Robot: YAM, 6 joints.
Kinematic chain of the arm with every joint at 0, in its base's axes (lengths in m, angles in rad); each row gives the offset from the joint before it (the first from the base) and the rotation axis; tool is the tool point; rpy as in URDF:
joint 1: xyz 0 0 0.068 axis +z
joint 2: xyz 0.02 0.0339 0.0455 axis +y
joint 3: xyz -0.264 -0.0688 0 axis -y
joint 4: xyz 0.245 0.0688 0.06 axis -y
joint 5: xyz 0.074 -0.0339 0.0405 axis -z
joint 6: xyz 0.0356 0 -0.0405 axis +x
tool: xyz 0 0 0 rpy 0 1.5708 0
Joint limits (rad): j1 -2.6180..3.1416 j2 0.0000..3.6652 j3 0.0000..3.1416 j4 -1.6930..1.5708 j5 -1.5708..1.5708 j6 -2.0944..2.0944
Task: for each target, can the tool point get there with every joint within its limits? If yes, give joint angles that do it. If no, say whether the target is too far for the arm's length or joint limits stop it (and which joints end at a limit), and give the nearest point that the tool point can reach.
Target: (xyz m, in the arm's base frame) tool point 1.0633 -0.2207 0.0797
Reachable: no: too far | nearest point 0.6321 -0.1312 0.0937 | short by 0.441 m
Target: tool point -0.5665 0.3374 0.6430
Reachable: no: too far | nearest point -0.4313 0.2569 0.5127 | short by 0.204 m
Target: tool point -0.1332 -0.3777 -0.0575
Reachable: yes | joints -1.9373 2.5808 1.3998 -0.3140 -0.3130 -0.9259
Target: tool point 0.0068 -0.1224 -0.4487
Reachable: no: joint limits stop it (at a limit: joint 2) | nearest point 0.0081 -0.1467 -0.3657 | short by 0.086 m
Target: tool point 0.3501 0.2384 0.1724
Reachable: yes | joints 0.6559 2.1826 1.7118 -1.0428 0.7633 1.2331
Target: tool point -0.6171 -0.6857 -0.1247
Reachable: no: too far | nearest point -0.4182 -0.4647 -0.0462 | short by 0.308 m
